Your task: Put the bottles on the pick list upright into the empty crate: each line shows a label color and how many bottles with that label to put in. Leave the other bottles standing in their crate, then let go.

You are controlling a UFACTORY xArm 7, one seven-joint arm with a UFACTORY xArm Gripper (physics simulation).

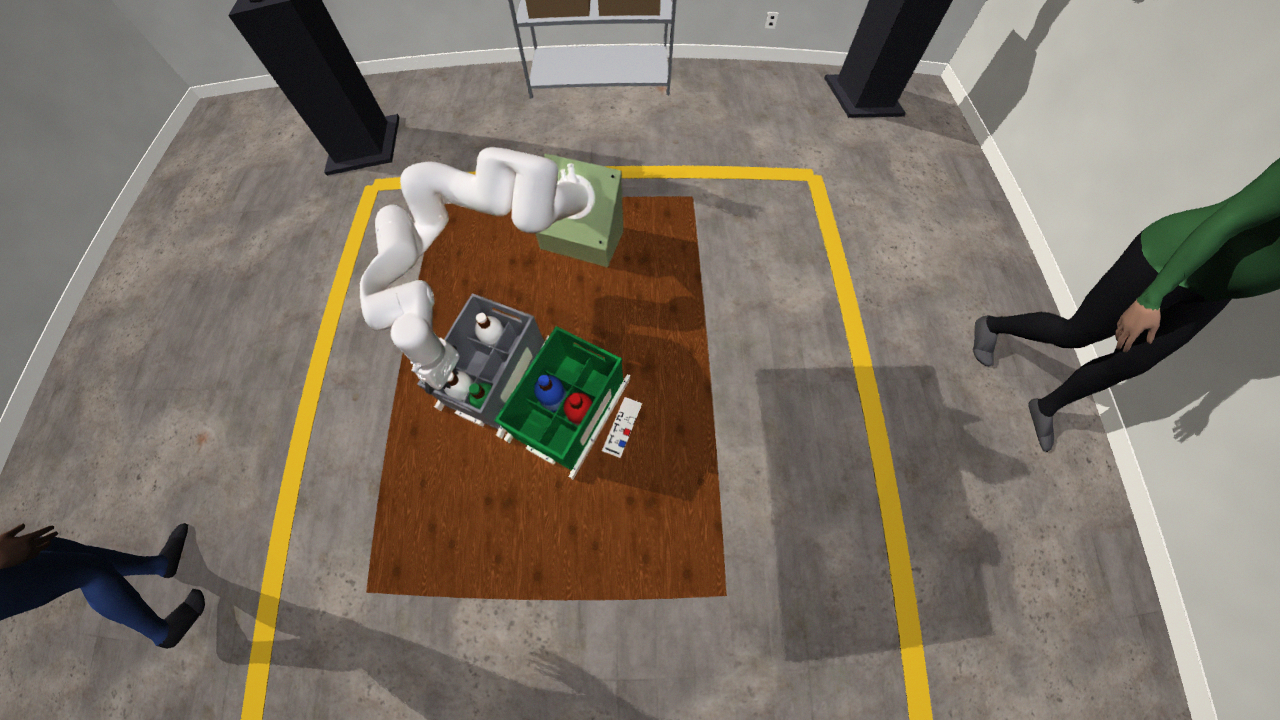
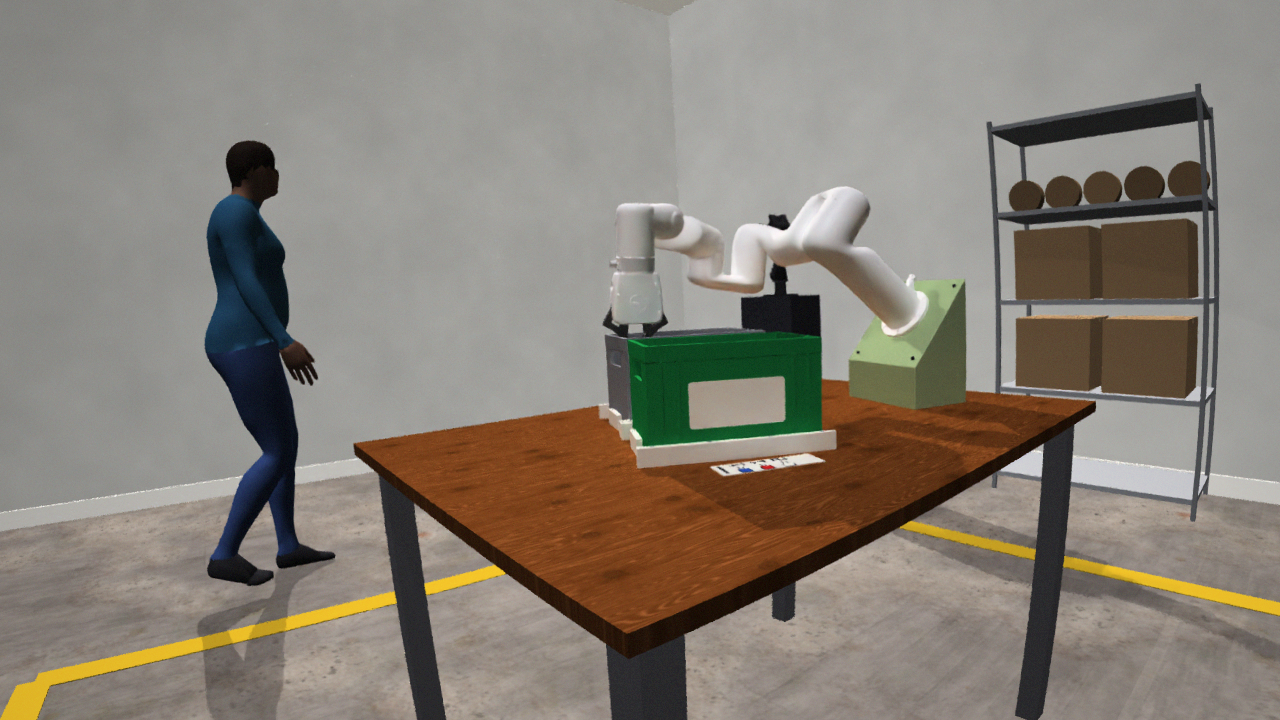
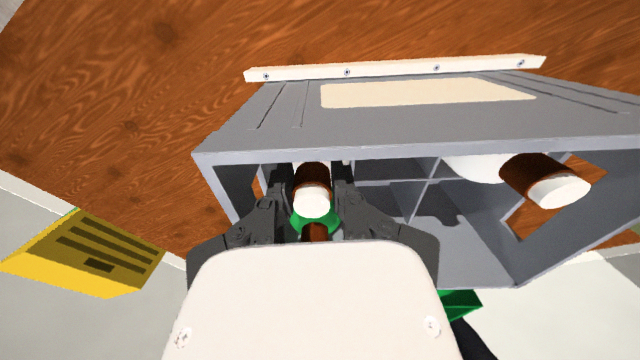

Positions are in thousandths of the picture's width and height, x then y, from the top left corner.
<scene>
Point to a blue bottle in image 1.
429,541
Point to a white bottle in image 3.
488,529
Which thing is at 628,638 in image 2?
A pick list.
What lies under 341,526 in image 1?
The gripper.
</scene>
